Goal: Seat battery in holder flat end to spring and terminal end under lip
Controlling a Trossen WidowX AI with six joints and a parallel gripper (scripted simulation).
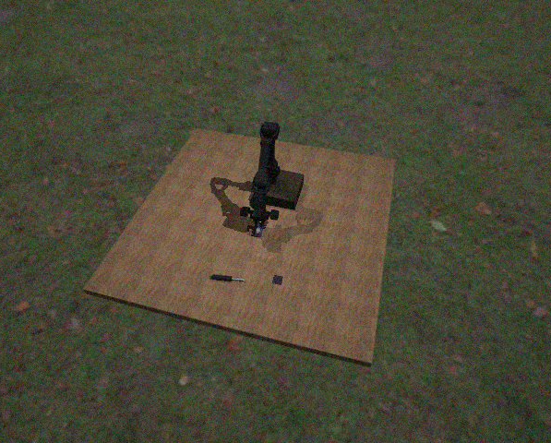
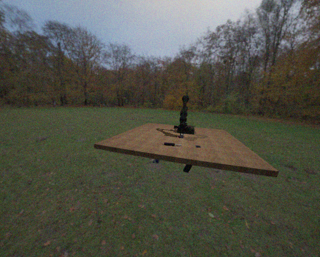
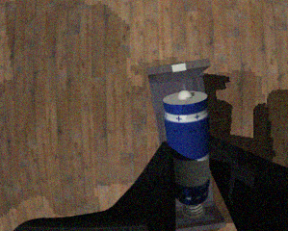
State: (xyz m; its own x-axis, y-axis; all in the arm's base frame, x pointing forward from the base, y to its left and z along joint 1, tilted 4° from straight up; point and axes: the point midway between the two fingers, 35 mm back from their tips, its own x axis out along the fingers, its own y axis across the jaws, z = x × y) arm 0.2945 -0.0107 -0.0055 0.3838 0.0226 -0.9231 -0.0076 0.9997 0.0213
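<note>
Right now the battery is 1 cm above my gripper tip. The rest, counted from my gripper tip: screwdriver (31 cm ahead, 8 cm to the right, 1 cm below).
</note>
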